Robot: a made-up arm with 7 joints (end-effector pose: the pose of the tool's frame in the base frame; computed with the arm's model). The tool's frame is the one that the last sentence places.
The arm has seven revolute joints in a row. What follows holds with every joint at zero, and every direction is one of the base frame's.
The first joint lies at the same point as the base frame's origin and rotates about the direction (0, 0.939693, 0.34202), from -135.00 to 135.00 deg.
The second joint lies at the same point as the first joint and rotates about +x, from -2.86 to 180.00 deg.
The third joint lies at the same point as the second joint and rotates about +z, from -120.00 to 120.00 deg.
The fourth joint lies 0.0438 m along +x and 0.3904 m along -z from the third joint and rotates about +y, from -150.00 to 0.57 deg.
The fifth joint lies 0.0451 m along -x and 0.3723 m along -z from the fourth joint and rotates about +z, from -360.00 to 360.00 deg.
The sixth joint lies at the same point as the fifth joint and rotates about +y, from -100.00 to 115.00 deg.
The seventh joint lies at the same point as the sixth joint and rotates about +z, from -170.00 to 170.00 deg.
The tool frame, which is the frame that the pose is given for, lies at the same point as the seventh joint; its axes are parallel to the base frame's.
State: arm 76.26 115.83 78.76 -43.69 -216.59 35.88 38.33
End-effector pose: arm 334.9 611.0 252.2 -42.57 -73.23 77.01
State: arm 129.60 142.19 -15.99 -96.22 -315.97 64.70 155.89
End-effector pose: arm -169.8 502.5 -223.7 108.01 5.17 32.96
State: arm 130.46 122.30 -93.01 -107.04 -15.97 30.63 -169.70
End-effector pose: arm -239.9 300.7 357.5 107.29 80.92 38.36
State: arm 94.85 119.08 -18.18 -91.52 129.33 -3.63 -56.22
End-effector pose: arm -94.6 547.5 -215.5 18.07 24.59 -22.10
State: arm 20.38 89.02 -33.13 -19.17 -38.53 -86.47 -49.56
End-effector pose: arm -19.4 760.8 -94.6 -4.80 -14.17 -143.68
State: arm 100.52 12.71 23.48 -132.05 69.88 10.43 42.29
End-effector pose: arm -246.3 205.5 -224.4 -1.04 -48.11 96.36
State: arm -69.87 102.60 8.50 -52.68 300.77 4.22 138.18
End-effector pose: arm 142.2 518.4 483.5 16.10 -164.55 29.47
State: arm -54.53 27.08 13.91 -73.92 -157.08 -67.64 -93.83
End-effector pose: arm 643.6 147.7 59.2 -52.27 -47.71 77.45
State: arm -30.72 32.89 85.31 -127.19 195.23 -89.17 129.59
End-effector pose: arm 84.3 406.2 59.5 52.41 -67.38 26.69
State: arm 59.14 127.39 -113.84 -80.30 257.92 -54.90 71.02
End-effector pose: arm -258.0 537.6 233.6 -95.37 117.90 -30.39
